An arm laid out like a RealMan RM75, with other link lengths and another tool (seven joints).
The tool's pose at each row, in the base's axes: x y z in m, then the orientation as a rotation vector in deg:
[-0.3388, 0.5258, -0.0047, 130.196, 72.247, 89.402]
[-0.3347, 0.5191, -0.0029, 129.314, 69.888, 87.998]
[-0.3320, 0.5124, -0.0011, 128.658, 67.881, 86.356]
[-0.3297, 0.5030, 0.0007, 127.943, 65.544, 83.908]
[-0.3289, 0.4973, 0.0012, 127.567, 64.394, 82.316]
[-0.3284, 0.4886, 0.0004, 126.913, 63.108, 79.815]
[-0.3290, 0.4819, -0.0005, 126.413, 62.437, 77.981]
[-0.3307, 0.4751, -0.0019, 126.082, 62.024, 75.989]
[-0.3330, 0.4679, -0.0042, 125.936, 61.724, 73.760]
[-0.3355, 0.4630, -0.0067, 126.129, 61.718, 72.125]
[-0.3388, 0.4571, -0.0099, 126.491, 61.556, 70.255]
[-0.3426, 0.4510, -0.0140, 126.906, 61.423, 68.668]
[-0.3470, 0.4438, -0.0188, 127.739, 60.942, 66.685]
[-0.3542, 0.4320, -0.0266, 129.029, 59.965, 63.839]
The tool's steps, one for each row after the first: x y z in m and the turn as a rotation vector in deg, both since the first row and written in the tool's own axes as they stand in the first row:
[-0.0027, 0.0076, 0.0002, -2.154, -1.430, -0.287]
[-0.0056, 0.0144, -0.0007, -3.971, -2.972, -0.574]
[-0.0104, 0.0227, -0.0029, -6.093, -5.167, -0.994]
[-0.0138, 0.0271, -0.0045, -7.176, -6.533, -1.310]
[-0.0202, 0.0326, -0.0067, -8.565, -8.587, -1.999]
[-0.0255, 0.0362, -0.0091, -9.409, -10.049, -2.599]
[-0.0313, 0.0389, -0.0122, -9.979, -11.586, -3.210]
[-0.0382, 0.0411, -0.0154, -10.358, -13.287, -3.790]
[-0.0436, 0.0416, -0.0180, -10.300, -14.499, -4.081]
[-0.0504, 0.0419, -0.0212, -10.231, -15.920, -4.255]
[-0.0580, 0.0416, -0.0245, -10.091, -17.125, -4.322]
[-0.0669, 0.0414, -0.0284, -9.907, -18.697, -4.068]
[-0.0814, 0.0410, -0.0347, -9.730, -21.006, -3.507]

